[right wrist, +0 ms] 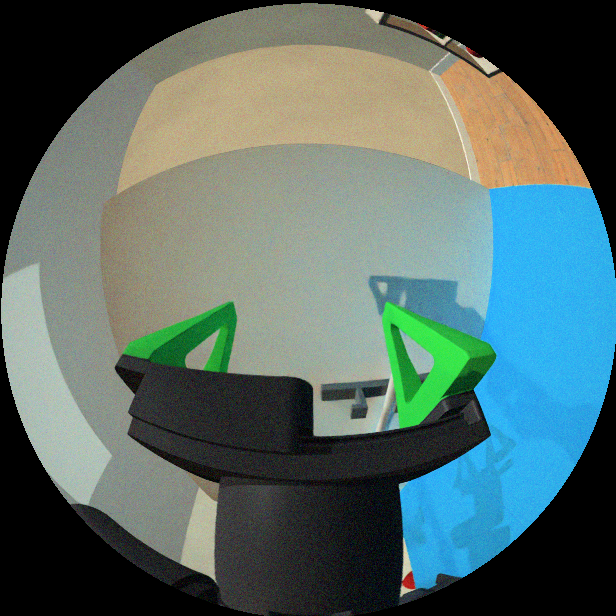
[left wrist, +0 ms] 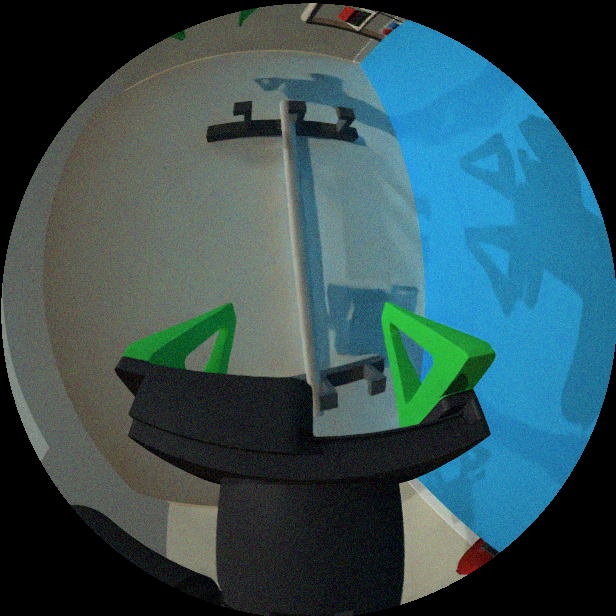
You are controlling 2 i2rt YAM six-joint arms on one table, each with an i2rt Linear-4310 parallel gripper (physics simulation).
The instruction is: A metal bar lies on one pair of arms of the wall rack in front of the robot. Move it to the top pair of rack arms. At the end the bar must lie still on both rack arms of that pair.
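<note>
In the left wrist view a grey metal bar (left wrist: pixel 303 252) runs away from me along the pale wall. Its far end lies on a dark rack piece with several hooked arms (left wrist: pixel 281 123), and its near end lies on a second dark rack piece (left wrist: pixel 353 376). My left gripper (left wrist: pixel 307 339) is open, its green fingers standing either side of the bar's near part and not touching it. In the right wrist view my right gripper (right wrist: pixel 307 344) is open and empty. A rack arm (right wrist: pixel 359 396) and a short piece of the bar (right wrist: pixel 389 405) show just beyond its right finger.
The pale wall fills most of both views. A blue mat (left wrist: pixel 505 275) lies on the floor to the right, and it also shows in the right wrist view (right wrist: pixel 540 321). Wooden floor (right wrist: pixel 505 137) and a shelf with coloured items (left wrist: pixel 356 17) lie far off.
</note>
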